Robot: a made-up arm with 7 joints. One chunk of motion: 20 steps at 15 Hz.
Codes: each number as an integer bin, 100 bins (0 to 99) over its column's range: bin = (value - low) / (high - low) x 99, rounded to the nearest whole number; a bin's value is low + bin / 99 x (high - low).
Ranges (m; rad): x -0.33..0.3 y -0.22..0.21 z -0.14..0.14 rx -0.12..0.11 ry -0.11..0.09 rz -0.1..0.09
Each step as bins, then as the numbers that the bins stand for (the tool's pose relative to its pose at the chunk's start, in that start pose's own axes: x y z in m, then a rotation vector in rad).
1 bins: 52 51 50 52 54 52
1 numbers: 0.0009 0.0015 0.0014 0.0008 -0.0009 -0.0002
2 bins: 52 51 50 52 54 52
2 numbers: 0.0009 0.0015 0.0014 0.0008 -0.0009 -0.0002
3 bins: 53 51 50 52 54 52
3 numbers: 0.0073 0.0015 0.0014 0.0008 -0.0009 -0.0002
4 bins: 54 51 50 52 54 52
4 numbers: 0.0136 0.0015 0.0014 0.0008 -0.0009 -0.0002
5 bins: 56 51 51 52 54 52
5 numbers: 0.0264 0.0015 0.0042 0.0008 -0.0009 -0.0002
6 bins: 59 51 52 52 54 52
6 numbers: 0.0455 0.0015 0.0071 0.0008 -0.0009 -0.0002
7 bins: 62 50 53 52 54 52
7 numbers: 0.0645 -0.0028 0.0099 0.0008 -0.0009 -0.0002
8 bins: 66 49 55 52 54 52
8 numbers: 0.0900 -0.0072 0.0156 0.0008 -0.0009 -0.0002
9 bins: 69 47 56 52 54 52
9 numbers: 0.1091 -0.0159 0.0184 0.0008 -0.0009 -0.0002
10 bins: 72 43 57 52 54 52
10 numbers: 0.1282 -0.0332 0.0212 0.0008 -0.0009 -0.0002
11 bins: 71 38 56 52 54 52
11 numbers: 0.1218 -0.0549 0.0184 0.0008 -0.0009 -0.0002
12 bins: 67 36 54 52 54 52
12 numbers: 0.0964 -0.0636 0.0127 0.0008 -0.0009 -0.0002
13 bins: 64 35 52 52 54 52
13 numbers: 0.0773 -0.0680 0.0071 0.0008 -0.0009 -0.0002
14 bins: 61 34 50 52 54 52
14 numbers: 0.0582 -0.0723 0.0014 0.0008 -0.0009 -0.0002
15 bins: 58 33 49 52 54 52
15 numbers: 0.0391 -0.0767 -0.0014 0.0008 -0.0009 -0.0002
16 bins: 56 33 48 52 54 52
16 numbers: 0.0264 -0.0767 -0.0042 0.0008 -0.0009 -0.0002
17 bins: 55 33 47 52 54 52
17 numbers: 0.0200 -0.0767 -0.0071 0.0008 -0.0009 -0.0002
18 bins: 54 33 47 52 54 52
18 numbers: 0.0136 -0.0767 -0.0071 0.0008 -0.0009 -0.0002
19 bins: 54 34 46 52 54 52
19 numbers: 0.0136 -0.0723 -0.0099 0.0008 -0.0009 -0.0002
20 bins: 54 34 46 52 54 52
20 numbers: 0.0136 -0.0723 -0.0099 0.0008 -0.0009 -0.0002
